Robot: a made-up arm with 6 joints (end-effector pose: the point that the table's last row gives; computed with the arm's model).
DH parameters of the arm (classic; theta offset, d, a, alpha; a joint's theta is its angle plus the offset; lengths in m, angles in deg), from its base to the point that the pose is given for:
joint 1: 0 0.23 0 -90
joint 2: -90 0 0.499 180
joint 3: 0 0 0 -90
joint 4: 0 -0.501 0 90
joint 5: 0 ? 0 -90
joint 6: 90 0 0 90
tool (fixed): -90 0 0 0
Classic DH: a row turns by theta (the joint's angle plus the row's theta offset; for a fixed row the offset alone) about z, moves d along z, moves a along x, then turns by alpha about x.
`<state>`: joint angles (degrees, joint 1 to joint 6).
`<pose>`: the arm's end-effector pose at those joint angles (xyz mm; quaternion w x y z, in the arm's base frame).
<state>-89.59 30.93 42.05 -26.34 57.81 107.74</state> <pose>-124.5 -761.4 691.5 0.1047 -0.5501 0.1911 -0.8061</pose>
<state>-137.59 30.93 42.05 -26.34 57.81 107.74</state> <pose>-649.1 -416.9 691.5 0.2322 0.4248 -0.3984 0.7790</pose>
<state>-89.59 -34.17 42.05 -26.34 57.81 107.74</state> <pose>-130.6 97.5 1114.1 0.2070 0.5170 0.2730 0.7845</pose>
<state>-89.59 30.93 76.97 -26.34 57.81 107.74</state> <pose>-125.3 -651.5 974.0 0.0648 0.5545 0.0598 0.8275</pose>
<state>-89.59 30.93 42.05 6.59 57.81 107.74</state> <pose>-138.7 -745.9 771.0 0.0021 -0.7415 0.2409 -0.6262</pose>
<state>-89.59 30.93 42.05 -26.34 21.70 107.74</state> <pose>-124.5 -761.4 691.5 0.3556 -0.5427 0.3342 -0.6836</pose>
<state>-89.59 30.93 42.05 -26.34 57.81 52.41</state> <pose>-124.5 -761.4 691.5 0.3482 -0.4386 -0.2050 -0.8027</pose>
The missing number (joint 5, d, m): 0.145
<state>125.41 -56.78 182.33 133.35 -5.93 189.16</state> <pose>257.4 -533.8 19.3 0.4908 -0.6481 0.4889 0.3164</pose>
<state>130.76 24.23 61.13 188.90 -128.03 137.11</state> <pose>-512.6 375.3 967.9 0.3164 -0.8168 0.3773 -0.3007</pose>
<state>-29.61 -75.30 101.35 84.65 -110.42 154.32</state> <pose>-868.5 478.0 241.8 0.5201 -0.3906 0.4140 -0.6368</pose>
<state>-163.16 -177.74 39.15 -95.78 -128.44 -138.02</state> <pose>489.5 132.9 -454.0 0.5913 -0.0512 -0.1947 -0.7809</pose>
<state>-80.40 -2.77 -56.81 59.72 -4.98 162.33</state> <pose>-10.1 -378.4 396.4 0.0396 -0.7122 0.4204 0.5607</pose>
